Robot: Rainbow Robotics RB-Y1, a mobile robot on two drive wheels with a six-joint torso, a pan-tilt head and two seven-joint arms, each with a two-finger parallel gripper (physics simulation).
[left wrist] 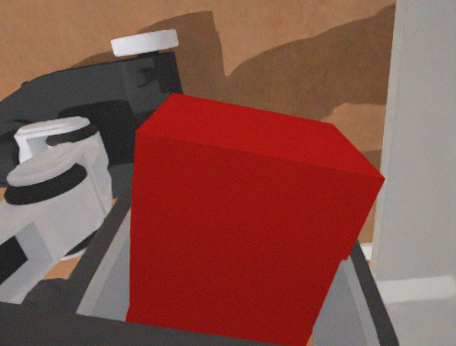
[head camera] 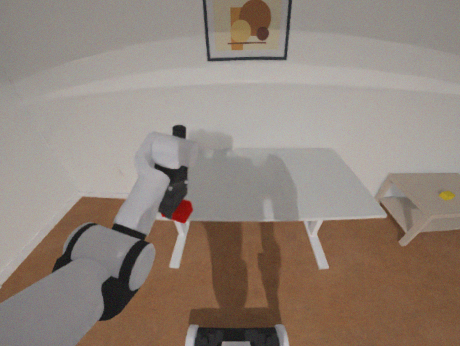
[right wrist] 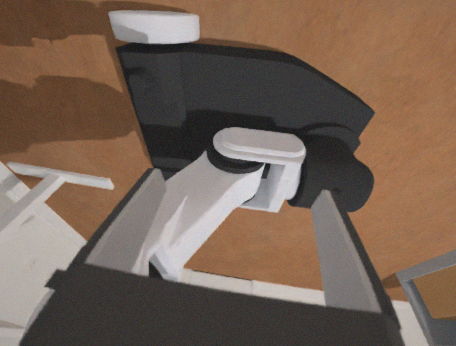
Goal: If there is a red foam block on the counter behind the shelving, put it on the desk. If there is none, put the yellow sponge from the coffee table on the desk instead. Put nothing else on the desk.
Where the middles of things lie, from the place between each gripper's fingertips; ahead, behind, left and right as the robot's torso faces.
Right now the red foam block [left wrist: 240, 217] is 510 mm ahead of my right hand, 410 mm to the left of it and 490 mm above it.
The red foam block is 10 mm to the right of my left hand and 10 mm above it.
